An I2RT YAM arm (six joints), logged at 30 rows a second.
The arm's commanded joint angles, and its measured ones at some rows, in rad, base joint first. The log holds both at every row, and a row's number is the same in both.
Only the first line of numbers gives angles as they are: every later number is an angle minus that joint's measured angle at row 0.
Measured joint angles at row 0:
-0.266, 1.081, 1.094, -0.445, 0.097, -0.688
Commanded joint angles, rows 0 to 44:
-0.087, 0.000, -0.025, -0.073, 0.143, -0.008
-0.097, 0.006, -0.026, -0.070, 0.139, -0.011
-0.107, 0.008, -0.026, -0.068, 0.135, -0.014
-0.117, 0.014, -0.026, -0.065, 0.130, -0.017
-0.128, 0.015, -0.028, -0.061, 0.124, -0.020
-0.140, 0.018, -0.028, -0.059, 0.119, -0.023
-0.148, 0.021, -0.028, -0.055, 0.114, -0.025
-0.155, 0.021, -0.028, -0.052, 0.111, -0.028
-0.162, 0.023, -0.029, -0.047, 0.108, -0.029
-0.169, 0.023, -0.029, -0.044, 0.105, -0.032
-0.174, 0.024, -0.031, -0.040, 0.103, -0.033
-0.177, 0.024, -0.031, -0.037, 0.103, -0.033
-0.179, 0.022, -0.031, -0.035, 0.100, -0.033
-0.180, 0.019, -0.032, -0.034, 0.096, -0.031
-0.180, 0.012, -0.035, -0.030, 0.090, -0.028
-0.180, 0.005, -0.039, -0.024, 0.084, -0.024
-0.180, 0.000, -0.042, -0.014, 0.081, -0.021
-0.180, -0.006, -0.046, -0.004, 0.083, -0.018
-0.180, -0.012, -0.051, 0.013, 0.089, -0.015
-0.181, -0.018, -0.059, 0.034, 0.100, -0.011
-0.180, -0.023, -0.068, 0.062, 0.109, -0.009
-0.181, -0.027, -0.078, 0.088, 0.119, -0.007
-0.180, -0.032, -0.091, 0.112, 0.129, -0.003
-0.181, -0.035, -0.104, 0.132, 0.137, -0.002
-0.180, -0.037, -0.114, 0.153, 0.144, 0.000
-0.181, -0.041, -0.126, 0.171, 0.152, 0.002
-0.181, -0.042, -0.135, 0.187, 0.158, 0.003
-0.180, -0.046, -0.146, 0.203, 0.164, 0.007
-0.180, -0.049, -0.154, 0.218, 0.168, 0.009
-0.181, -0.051, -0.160, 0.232, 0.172, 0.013
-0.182, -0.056, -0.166, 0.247, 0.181, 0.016
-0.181, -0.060, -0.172, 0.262, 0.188, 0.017
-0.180, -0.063, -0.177, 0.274, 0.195, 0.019
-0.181, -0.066, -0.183, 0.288, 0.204, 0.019
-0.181, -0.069, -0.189, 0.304, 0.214, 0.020
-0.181, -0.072, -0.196, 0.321, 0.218, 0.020
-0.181, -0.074, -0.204, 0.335, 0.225, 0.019
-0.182, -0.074, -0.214, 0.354, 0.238, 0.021
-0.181, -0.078, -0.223, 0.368, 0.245, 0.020
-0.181, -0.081, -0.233, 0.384, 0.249, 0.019
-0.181, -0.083, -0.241, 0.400, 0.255, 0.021
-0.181, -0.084, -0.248, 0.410, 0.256, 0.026
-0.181, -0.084, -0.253, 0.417, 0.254, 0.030
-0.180, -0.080, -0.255, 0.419, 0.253, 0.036
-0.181, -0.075, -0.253, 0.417, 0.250, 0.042
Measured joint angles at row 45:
-0.133, -0.062, -0.231, 0.400, 0.054, 0.005
